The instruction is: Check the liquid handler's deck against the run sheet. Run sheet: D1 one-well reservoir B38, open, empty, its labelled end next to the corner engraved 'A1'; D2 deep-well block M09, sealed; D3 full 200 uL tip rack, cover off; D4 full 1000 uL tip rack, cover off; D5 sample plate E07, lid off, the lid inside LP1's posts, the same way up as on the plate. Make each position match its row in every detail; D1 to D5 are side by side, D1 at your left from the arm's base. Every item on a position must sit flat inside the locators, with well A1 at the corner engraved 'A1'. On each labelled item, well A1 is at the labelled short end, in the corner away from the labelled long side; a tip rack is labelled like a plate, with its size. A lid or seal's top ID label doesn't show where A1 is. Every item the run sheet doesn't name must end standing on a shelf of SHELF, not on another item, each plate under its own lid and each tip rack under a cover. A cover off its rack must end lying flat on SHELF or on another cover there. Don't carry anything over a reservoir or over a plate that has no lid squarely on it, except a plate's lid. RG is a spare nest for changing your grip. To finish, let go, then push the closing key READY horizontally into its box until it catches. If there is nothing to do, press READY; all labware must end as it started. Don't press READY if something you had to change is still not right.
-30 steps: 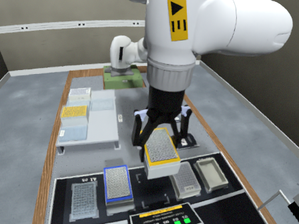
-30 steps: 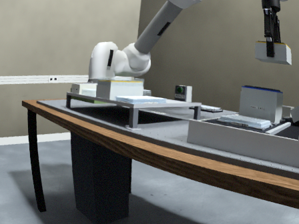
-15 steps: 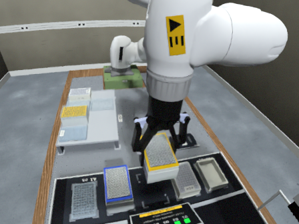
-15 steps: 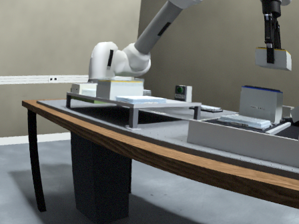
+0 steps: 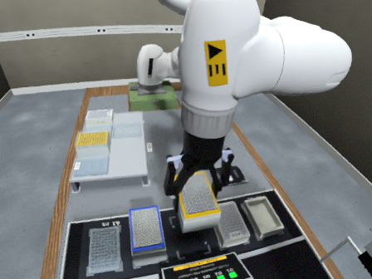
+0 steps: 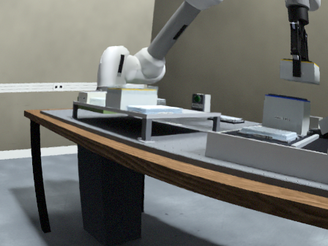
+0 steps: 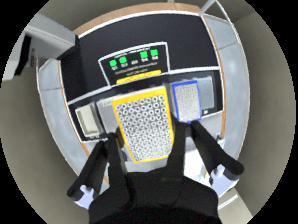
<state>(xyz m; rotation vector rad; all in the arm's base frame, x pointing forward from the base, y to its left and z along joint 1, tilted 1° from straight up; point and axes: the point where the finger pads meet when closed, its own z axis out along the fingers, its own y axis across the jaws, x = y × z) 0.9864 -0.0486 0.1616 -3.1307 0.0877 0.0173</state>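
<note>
Right now my hand is 1 cm short of the deep-well block, 12 cm to the right of it and 16 cm above it. The rest, counted from my hand: cream reservoir: 1 cm ahead, 25 cm to the left, 18 cm below; blue-rimmed tip rack: 1 cm behind, 13 cm to the right, 12 cm below; yellow-rimmed tip rack: 1 cm behind, 1 cm to the right, 1 cm above.
</note>
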